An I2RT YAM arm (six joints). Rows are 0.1 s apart.
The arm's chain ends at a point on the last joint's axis. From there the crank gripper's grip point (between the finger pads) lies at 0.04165 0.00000 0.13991 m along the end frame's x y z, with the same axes.
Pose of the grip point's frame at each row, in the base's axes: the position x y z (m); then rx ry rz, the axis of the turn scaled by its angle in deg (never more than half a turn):
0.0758 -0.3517 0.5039 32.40 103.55 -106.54
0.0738 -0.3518 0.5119 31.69 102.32 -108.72
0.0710 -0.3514 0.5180 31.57 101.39 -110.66
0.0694 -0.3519 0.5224 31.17 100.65 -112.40
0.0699 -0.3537 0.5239 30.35 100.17 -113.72
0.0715 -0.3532 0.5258 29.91 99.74 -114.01
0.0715 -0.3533 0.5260 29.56 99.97 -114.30
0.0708 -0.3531 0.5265 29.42 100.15 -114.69
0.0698 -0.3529 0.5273 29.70 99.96 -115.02
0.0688 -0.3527 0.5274 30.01 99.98 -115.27
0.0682 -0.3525 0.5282 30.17 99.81 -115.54
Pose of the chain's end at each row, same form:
0.1037 -0.2097 0.5231 32.40 103.55 -106.54
0.1033 -0.2096 0.5266 31.69 102.32 -108.72
0.1028 -0.2094 0.5292 31.57 101.39 -110.66
0.1029 -0.2100 0.5304 31.17 100.65 -112.40
0.1040 -0.2118 0.5291 30.35 100.17 -113.72
0.1051 -0.2112 0.5299 29.91 99.74 -114.01
0.1052 -0.2113 0.5298 29.56 99.97 -114.30
0.1051 -0.2112 0.5299 29.42 100.15 -114.69
0.1048 -0.2112 0.5303 29.70 99.96 -115.02
0.1047 -0.2112 0.5304 30.01 99.98 -115.27
0.1046 -0.2112 0.5308 30.17 99.81 -115.54

